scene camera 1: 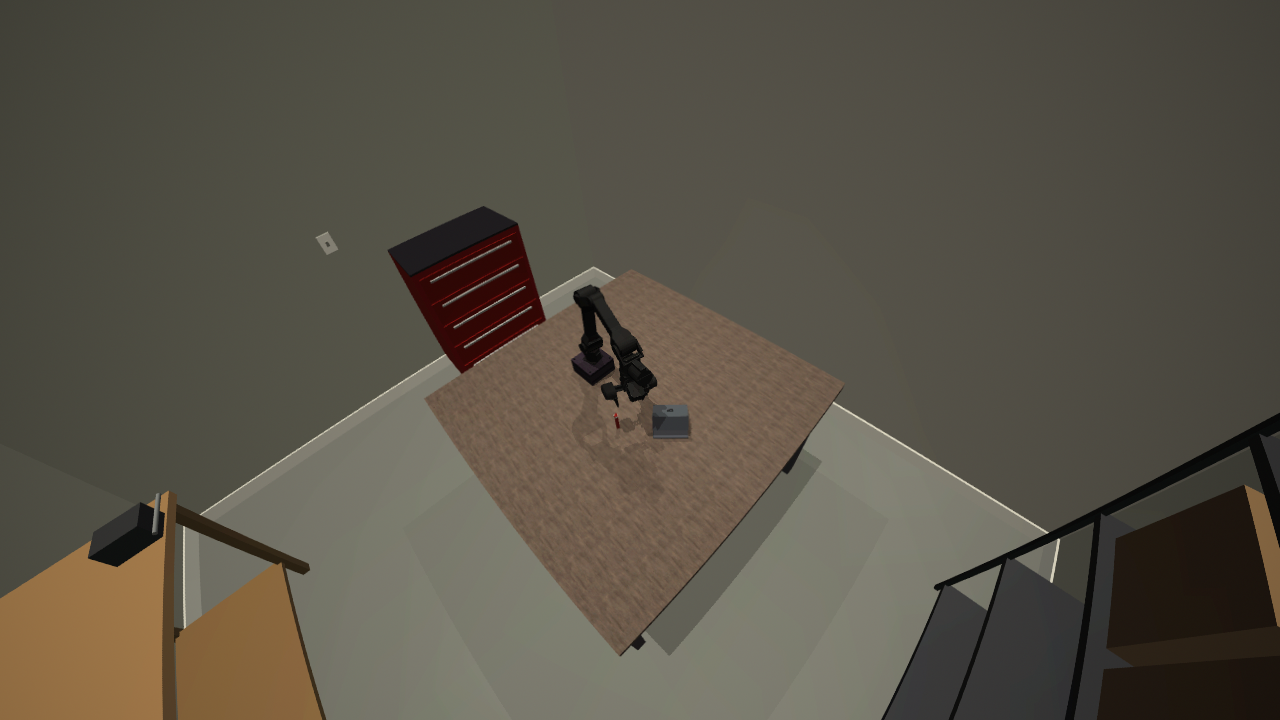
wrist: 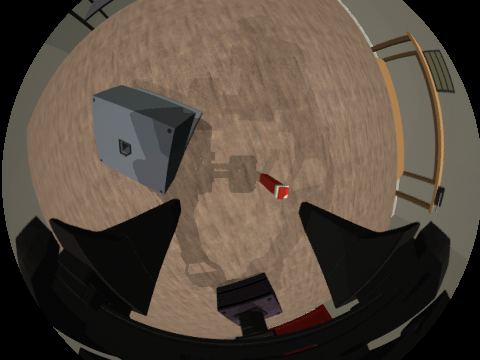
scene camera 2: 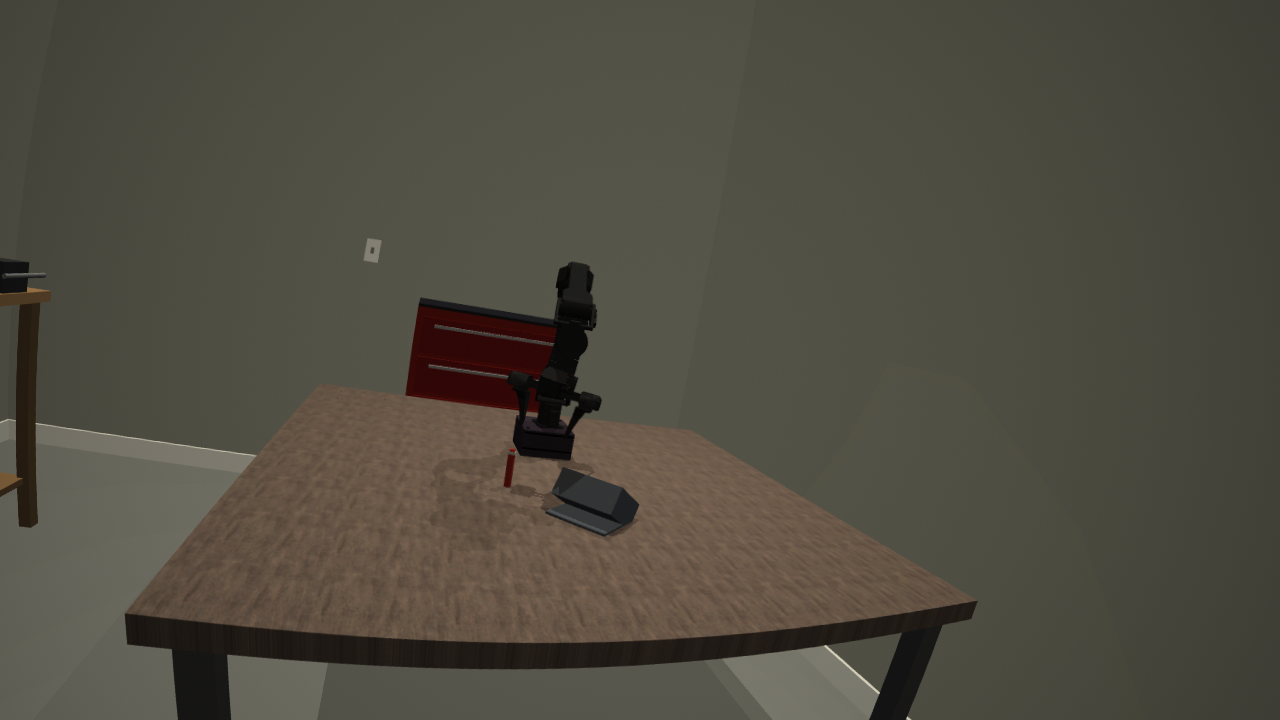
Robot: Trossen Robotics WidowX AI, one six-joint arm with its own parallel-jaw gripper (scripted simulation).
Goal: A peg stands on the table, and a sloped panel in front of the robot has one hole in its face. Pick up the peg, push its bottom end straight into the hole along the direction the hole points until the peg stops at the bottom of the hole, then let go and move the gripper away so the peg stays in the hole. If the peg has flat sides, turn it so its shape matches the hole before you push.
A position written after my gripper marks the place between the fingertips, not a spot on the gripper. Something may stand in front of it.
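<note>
My gripper point(scene camera 2: 542, 432), point(scene camera 1: 630, 403), point(wrist: 242, 207): open, holding nothing. Grey sloped panel point(scene camera 2: 590, 494), point(scene camera 1: 677, 420), point(wrist: 121, 113).
</note>
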